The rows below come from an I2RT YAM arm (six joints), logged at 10 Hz.
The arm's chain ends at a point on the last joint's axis. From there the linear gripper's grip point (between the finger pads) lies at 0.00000 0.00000 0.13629 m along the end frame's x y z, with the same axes.
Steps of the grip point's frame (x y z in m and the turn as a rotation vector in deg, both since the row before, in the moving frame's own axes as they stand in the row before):
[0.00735 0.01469 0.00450 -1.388 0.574 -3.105]
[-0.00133 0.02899 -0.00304 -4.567 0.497 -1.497]
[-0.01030 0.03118 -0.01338 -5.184 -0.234 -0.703]
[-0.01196 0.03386 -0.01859 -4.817 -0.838 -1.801]
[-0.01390 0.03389 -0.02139 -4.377 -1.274 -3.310]
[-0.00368 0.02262 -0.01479 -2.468 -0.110 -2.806]
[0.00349 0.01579 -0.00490 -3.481 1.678 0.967]
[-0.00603 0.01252 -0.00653 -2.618 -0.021 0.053]
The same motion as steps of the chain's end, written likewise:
[0.00590 0.01143 0.00455 -1.388 0.574 -3.105]
[-0.00265 0.01815 -0.00260 -4.567 0.497 -1.497]
[-0.00982 0.01886 -0.01282 -5.184 -0.234 -0.703]
[-0.01015 0.02239 -0.01809 -4.817 -0.838 -1.801]
[-0.01117 0.02341 -0.02096 -4.377 -1.274 -3.310]
[-0.00356 0.01675 -0.01466 -2.468 -0.110 -2.806]
[-0.00043 0.00748 -0.00459 -3.481 1.678 0.967]
[-0.00598 0.00629 -0.00639 -2.618 -0.021 0.053]

